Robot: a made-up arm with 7 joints.
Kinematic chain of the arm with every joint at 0, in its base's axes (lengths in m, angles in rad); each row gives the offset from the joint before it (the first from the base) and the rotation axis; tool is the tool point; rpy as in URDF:
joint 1: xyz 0 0 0.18 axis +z
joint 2: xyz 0 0 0 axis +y
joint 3: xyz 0 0 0.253 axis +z
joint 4: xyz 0.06 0 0 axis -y
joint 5: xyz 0.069 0 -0.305 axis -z
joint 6: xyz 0 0 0 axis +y
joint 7: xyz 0.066 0 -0.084 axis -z
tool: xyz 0 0 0 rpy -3.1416 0 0
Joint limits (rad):
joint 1: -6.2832..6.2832
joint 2: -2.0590..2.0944
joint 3: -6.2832..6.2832
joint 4: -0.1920..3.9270
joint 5: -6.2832..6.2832
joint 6: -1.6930..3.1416
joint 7: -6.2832..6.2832
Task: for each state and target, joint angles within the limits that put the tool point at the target. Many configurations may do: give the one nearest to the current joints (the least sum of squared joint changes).
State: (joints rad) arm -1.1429 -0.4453 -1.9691 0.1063 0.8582 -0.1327 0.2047
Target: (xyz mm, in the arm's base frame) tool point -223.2 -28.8 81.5
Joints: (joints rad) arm -1.0067 -0.1371 -1.7244 0.0790 0.8812 -0.4802 0.2047
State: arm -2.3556 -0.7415 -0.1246 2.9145 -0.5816 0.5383 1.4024
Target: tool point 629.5 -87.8 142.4
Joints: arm -3.2020 -1.4239 -0.2453 3.4084 -0.5856 0.3810 1.4024
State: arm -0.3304 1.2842 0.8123 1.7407 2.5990 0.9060 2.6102
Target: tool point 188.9 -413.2 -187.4
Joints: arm -1.1375 1.3242 -0.0175 1.6155 2.6155 0.7809 2.6102
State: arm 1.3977 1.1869 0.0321 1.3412 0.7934 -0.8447 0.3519
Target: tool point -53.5 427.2 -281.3
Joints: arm 1.6433 1.8103 0.1982 1.9716 0.5662 -0.2714 0.3519
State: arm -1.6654 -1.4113 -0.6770 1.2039 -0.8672 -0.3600 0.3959
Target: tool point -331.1 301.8 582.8
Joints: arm -1.4070 -1.3411 -0.8524 1.7150 -0.7222 -0.1693 0.3959
